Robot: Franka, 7 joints.
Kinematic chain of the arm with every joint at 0, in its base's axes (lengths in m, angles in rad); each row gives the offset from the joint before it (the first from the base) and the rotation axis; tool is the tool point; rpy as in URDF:
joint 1: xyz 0 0 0.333 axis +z
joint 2: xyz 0 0 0 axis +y
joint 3: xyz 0 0 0.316 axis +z
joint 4: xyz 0.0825 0 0 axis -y
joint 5: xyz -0.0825 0 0.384 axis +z
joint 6: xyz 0 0 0 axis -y
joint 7: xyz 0.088 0 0 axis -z
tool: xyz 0 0 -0.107 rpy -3.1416 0 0
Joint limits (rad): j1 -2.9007..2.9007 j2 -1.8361..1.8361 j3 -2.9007..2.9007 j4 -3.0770..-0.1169 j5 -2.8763..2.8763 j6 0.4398..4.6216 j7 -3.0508..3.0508
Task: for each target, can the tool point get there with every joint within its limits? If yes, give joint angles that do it. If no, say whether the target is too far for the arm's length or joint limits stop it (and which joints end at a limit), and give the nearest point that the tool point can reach.
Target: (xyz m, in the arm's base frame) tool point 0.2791 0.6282 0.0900
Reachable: yes | joints 1.8221 1.3616 -1.0691 -1.4570 -1.3281 3.3082 -1.4136
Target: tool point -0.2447 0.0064 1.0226
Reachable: yes | joints -1.2744 -0.6459 -0.3111 -0.8947 2.1015 3.6902 -1.2136
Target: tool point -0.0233 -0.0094 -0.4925
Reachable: no: joint limits stop it (at a limit: joint 2) | nearest point -0.0839 -0.0339 -0.3246 | short by 0.180 m
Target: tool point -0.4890 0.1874 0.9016
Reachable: yes | joints 1.7293 0.4140 1.7983 -1.0607 1.4477 3.4211 0.7426
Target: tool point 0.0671 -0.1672 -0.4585
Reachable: no: joint limits stop it (at a limit: joint 2) | nearest point 0.0735 -0.1831 -0.3538 | short by 0.106 m
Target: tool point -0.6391 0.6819 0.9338
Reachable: no: too far | nearest point -0.4935 0.5265 0.7969 | short by 0.253 m
